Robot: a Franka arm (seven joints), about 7 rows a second.
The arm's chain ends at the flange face. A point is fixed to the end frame.
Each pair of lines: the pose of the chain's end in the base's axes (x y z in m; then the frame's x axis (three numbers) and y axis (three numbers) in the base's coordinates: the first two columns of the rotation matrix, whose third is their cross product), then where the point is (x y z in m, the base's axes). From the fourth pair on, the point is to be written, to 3 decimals.
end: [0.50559 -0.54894 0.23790 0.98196 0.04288 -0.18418 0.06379 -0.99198 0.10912]
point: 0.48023 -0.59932 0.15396
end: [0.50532 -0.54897 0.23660 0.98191 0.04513 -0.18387 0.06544 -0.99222 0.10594]
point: 0.48006 -0.59912 0.15249
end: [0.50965 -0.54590 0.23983 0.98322 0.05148 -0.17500 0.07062 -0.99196 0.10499]
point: 0.48546 -0.59607 0.15542
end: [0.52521 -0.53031 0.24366 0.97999 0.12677 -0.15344 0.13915 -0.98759 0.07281]
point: 0.506 -0.579 0.157
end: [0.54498 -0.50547 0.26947 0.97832 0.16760 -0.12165 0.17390 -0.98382 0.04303]
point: 0.530 -0.552 0.181
